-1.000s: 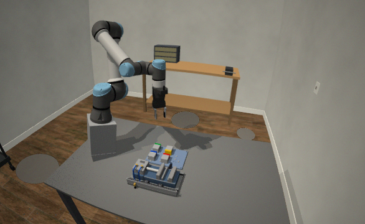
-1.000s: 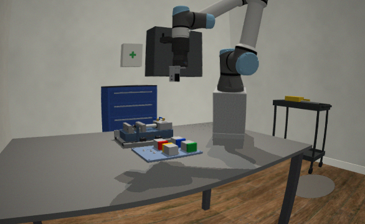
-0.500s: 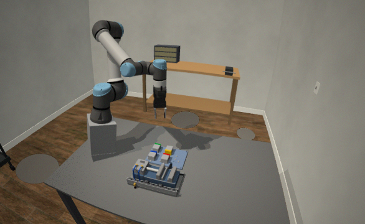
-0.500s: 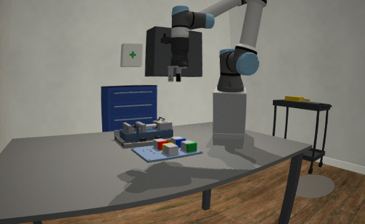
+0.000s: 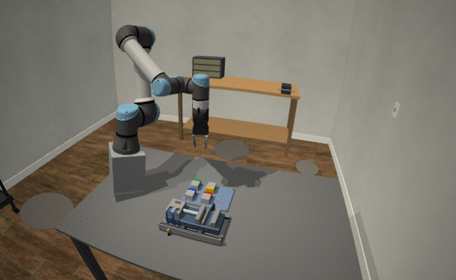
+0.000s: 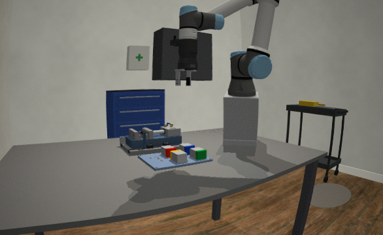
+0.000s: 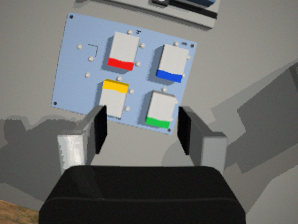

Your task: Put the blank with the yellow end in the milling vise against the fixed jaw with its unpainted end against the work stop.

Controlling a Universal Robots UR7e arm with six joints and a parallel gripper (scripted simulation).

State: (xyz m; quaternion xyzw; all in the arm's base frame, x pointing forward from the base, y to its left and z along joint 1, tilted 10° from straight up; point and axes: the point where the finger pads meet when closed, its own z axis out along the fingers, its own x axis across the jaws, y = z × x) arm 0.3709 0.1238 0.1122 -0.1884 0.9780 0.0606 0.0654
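Now: the yellow-ended blank 29 cm below my hand, 5 cm to the left of it and 4 cm ahead of it. The rest, counted from my hand: green-ended blank: 29 cm below, 5 cm behind, 4 cm to the left; red-ended blank: 29 cm below, 5 cm ahead, 4 cm to the right; blue-ended blank: 29 cm below, 5 cm to the right, 4 cm behind.
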